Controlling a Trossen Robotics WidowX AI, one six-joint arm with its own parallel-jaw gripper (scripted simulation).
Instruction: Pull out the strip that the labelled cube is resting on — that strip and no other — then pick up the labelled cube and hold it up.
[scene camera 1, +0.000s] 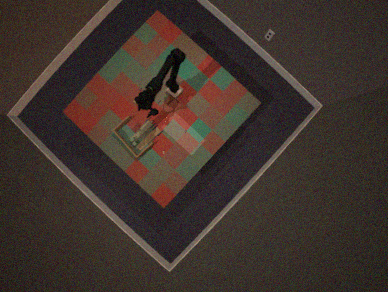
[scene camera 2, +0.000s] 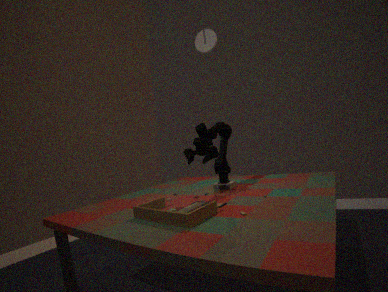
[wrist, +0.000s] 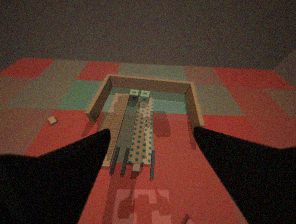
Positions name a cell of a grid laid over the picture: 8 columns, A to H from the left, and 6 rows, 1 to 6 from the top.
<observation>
My gripper (wrist: E4) is open and holds nothing. I also see a dotted strip (wrist: D5).
</observation>
